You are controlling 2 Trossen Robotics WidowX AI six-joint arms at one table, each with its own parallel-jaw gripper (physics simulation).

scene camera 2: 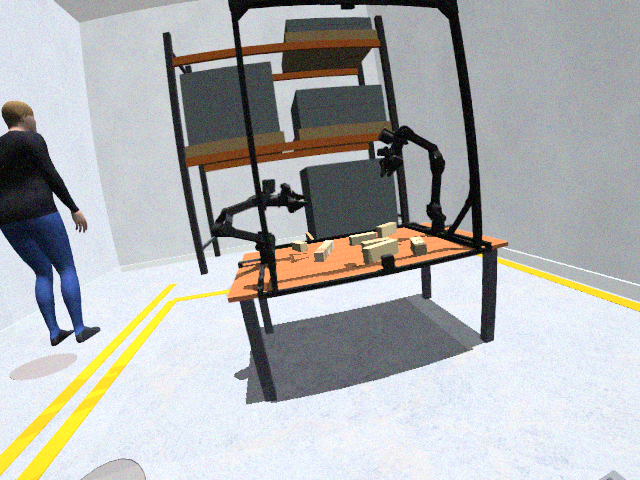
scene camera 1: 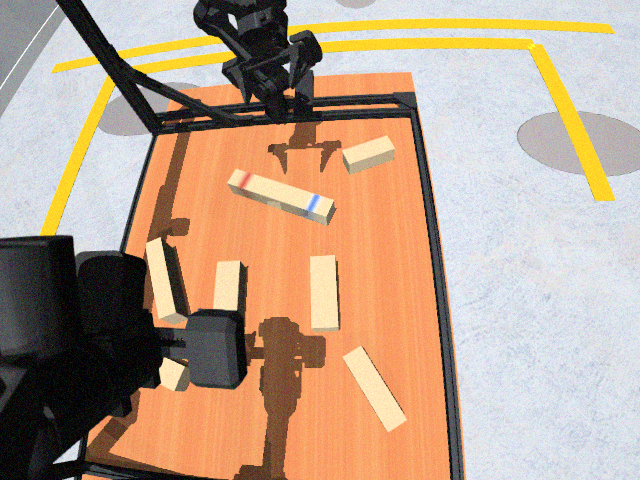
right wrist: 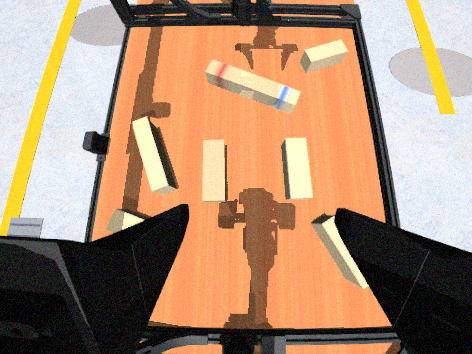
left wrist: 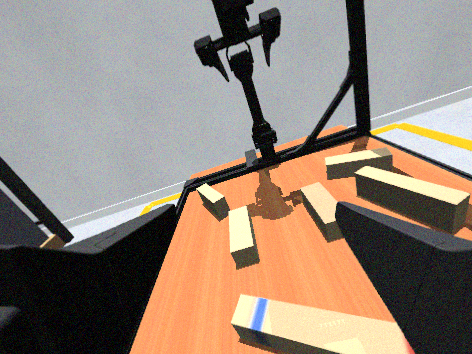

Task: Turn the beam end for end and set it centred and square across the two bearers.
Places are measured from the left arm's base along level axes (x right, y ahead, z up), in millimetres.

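Pixels of known places: left gripper, fingertip midpoint: [scene camera 2: 307,200] [scene camera 1: 268,95] [left wrist: 254,210]; right gripper, fingertip midpoint: [scene camera 2: 384,176] [scene camera 1: 184,314] [right wrist: 262,212] [left wrist: 248,73]; left arm's base at its link origin: [scene camera 1: 276,109] [right wrist: 241,11]; right arm's base at its link origin: [scene camera 2: 438,231] [left wrist: 269,157].
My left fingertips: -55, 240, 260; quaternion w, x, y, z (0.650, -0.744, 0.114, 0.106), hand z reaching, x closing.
Observation:
Ahead of a thing's pixels: the offset from my left fingertips to its top centre, as dx, dy, dz.
The pale beam @[+25, +46, -235] [scene camera 1: 279,195] [scene camera 2: 324,250] [left wrist: 300,320] [right wrist: 252,86] lies aslant on the table, apart from the bearers. In scene camera 1 its red band is at the left end and its blue band at the right. Two parallel blocks, the left bearer @[+117, +287, -232] [scene camera 1: 227,285] [left wrist: 320,207] [right wrist: 214,170] and the right bearer @[-80, +280, -232] [scene camera 1: 324,291] [left wrist: 242,235] [right wrist: 298,168] in scene camera 1, stand apart below it. My left gripper [scene camera 1: 269,93] [scene camera 2: 300,202] [left wrist: 254,210] is open above the table on the beam's side. My right gripper [left wrist: 248,73] [right wrist: 261,212] is open, high above the table; its fingertips are hidden in scene camera 1.
A short block @[-184, -62, -235] [scene camera 1: 368,153] [right wrist: 325,56] lies right of the beam. A long block @[+265, +253, -216] [scene camera 1: 165,281] [right wrist: 154,155] lies left of the bearers, a small block @[+269, +430, -232] [scene camera 1: 173,374] below it, and a slanted block @[-170, +461, -216] [scene camera 1: 374,388] [left wrist: 212,201] at lower right. A black frame [scene camera 1: 438,258] borders the table.

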